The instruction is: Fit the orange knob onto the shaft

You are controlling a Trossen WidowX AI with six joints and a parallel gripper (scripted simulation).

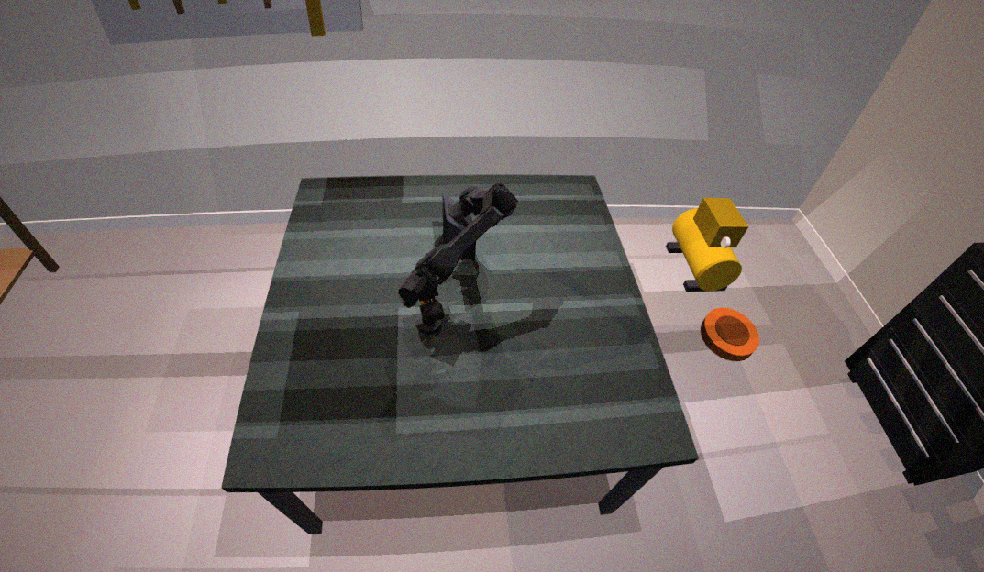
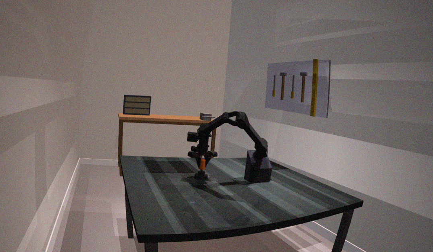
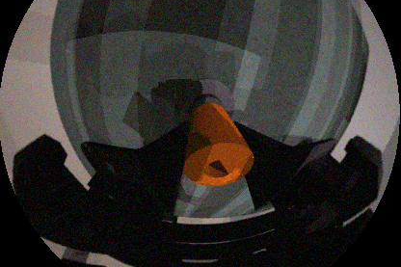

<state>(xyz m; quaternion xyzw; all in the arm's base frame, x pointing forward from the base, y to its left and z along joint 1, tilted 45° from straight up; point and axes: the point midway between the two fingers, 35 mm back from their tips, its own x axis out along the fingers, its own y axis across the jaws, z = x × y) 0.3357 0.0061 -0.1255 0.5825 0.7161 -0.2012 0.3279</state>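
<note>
My gripper tip is now 2 cm below the orange knob. The rest, counted from my gripper tip: round pedestal 4 cm below.
</note>
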